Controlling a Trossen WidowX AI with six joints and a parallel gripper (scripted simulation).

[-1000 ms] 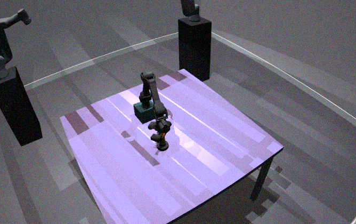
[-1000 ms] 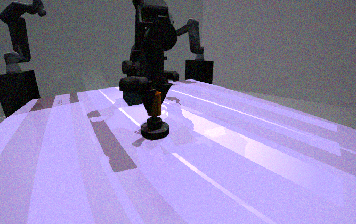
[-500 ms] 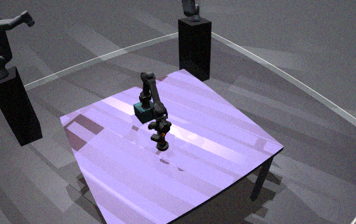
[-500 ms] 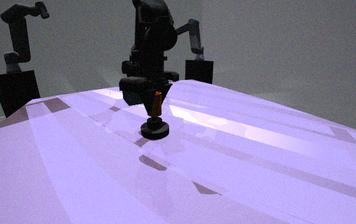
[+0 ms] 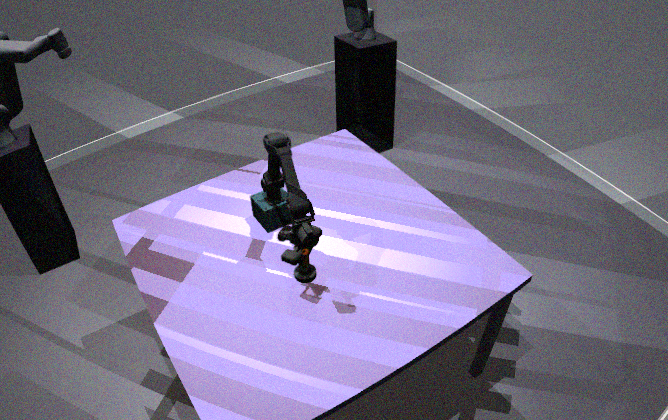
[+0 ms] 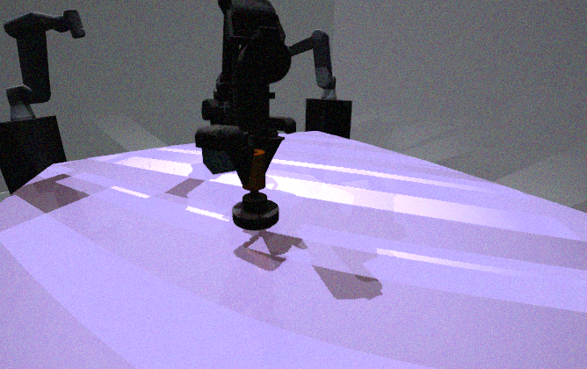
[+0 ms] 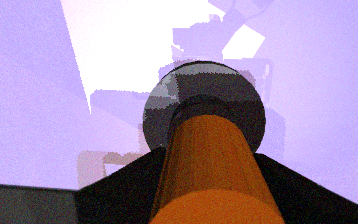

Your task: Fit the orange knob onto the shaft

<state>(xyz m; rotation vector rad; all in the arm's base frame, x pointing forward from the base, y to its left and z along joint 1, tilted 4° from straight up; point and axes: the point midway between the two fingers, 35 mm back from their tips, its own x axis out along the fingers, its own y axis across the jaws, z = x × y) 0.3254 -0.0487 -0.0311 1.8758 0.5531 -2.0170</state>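
Now: gripper tip 4 cm above the dark round pedestal. Also, from my gripper tip: orange knob (2 cm above).
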